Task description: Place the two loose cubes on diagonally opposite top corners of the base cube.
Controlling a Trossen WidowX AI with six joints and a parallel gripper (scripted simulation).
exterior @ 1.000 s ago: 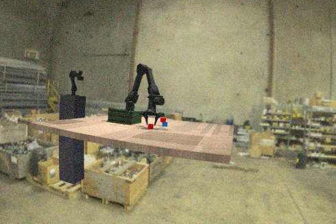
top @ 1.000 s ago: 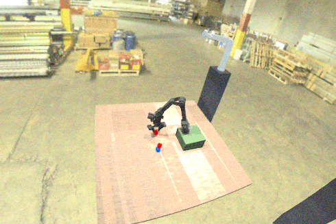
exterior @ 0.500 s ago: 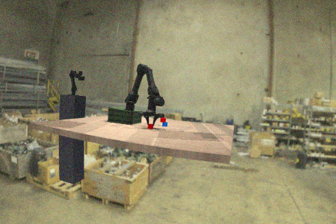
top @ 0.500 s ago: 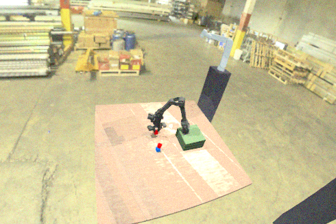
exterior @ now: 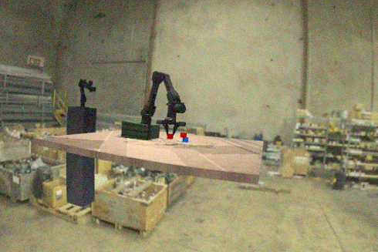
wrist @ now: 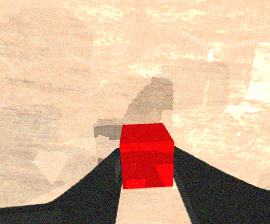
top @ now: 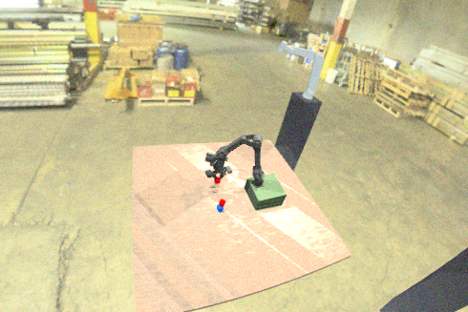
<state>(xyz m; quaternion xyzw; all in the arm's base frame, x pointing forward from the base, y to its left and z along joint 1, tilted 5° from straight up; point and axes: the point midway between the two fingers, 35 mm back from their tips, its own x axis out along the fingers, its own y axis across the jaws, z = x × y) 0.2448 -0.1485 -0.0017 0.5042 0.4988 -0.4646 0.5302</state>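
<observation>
My gripper tip is now 210 mm to the right of the blue base cube, 50 mm short of it and 40 mm above it.
</observation>
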